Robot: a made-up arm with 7 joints. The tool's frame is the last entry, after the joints. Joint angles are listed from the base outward.
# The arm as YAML. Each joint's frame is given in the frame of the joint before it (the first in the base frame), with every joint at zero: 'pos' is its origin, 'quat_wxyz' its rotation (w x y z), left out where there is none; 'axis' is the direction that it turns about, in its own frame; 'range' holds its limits. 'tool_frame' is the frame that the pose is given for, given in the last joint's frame.
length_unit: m
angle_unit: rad
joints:
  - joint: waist
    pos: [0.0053, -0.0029, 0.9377]
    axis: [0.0, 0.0, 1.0]
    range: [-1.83, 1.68]
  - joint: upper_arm
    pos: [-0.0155, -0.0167, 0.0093]
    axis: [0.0, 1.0, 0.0]
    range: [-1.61, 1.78]
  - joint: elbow
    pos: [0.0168, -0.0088, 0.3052]
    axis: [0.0, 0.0, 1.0]
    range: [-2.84, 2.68]
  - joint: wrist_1
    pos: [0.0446, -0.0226, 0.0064]
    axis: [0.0, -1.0, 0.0]
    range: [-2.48, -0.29]
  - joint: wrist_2
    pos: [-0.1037, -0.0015, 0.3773]
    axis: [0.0, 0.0, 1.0]
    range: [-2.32, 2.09]
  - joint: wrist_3
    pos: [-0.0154, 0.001, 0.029]
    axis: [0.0, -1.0, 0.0]
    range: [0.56, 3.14]
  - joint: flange
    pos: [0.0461, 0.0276, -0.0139]
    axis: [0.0, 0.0, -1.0]
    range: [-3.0, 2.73]
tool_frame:
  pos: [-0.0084, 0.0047, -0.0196]
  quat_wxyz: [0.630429, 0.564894, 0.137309, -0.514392]
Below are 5 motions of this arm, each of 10 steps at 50 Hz.
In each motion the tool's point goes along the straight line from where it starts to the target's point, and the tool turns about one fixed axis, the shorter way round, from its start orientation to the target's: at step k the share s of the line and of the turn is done. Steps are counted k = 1, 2, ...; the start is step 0. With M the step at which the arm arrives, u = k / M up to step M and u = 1 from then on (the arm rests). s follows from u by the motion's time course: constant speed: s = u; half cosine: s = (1 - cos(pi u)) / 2; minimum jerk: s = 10 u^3 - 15 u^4 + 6 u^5.
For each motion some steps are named. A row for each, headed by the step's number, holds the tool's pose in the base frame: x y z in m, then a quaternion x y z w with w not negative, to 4 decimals.
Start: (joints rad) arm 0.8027 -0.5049 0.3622 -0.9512 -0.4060 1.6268 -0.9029
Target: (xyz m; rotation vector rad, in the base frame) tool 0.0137 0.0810 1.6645 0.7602 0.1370 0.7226
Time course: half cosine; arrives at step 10
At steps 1, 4, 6, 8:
1: -0.0682 0.0569 1.6750 0.3508 -0.0148 0.4599 0.8156
4: -0.0412 0.0648 1.6715 0.3556 0.0116 0.4230 0.8334
6: -0.0153 0.0725 1.6682 0.3594 0.0370 0.3865 0.8486
8: 0.0057 0.0786 1.6655 0.3618 0.0575 0.3563 0.8595

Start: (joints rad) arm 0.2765 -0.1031 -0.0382 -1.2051 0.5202 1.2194 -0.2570
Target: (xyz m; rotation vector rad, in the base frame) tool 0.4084 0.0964 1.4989 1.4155 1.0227 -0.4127
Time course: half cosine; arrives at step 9
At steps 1, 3, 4, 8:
1: 0.3544 0.0714 1.5400 0.6468 0.4008 -0.1900 0.6204
3: 0.3666 0.0770 1.5307 0.6401 0.4110 -0.1877 0.6214
4: 0.3757 0.0812 1.5238 0.6351 0.4186 -0.1860 0.6220
8: 0.4067 0.0956 1.5002 0.6175 0.4441 -0.1801 0.6237

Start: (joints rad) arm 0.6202 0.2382 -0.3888 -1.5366 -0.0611 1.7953 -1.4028
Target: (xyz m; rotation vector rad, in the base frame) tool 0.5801 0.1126 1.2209 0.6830 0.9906 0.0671
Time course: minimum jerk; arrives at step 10
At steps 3, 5, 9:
3: 0.5740 0.1330 1.2408 0.2373 0.4836 0.0828 0.8384
5: 0.5764 0.1248 1.2328 0.2714 0.4771 0.0622 0.8336
9: 0.5800 0.1128 1.2211 0.3204 0.4661 0.0321 0.8241

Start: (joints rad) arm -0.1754 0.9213 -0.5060 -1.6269 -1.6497 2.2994 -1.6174
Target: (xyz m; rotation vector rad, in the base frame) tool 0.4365 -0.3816 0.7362 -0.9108 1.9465 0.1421
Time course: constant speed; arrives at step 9
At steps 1, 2, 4, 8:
1: 0.4953 -0.3747 0.7974 -0.4046 0.7600 -0.0091 0.5085
2: 0.4879 -0.3755 0.7897 -0.4007 0.7648 -0.0007 0.5044
4: 0.4732 -0.3773 0.7744 -0.3929 0.7742 0.0161 0.4961
8: 0.4438 -0.3807 0.7438 -0.3765 0.7916 0.0497 0.4786

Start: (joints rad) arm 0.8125 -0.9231 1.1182 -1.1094 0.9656 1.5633 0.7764
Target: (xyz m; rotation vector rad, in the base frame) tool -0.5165 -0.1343 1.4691 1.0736 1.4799 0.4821
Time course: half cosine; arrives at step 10
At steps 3, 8, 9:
3: -0.5152 -0.0824 1.4650 0.4594 0.6318 0.1951 0.5931
8: -0.5163 -0.1281 1.4686 0.4602 0.6342 0.2053 0.5863
9: -0.5165 -0.1327 1.4690 0.4603 0.6345 0.2064 0.5857

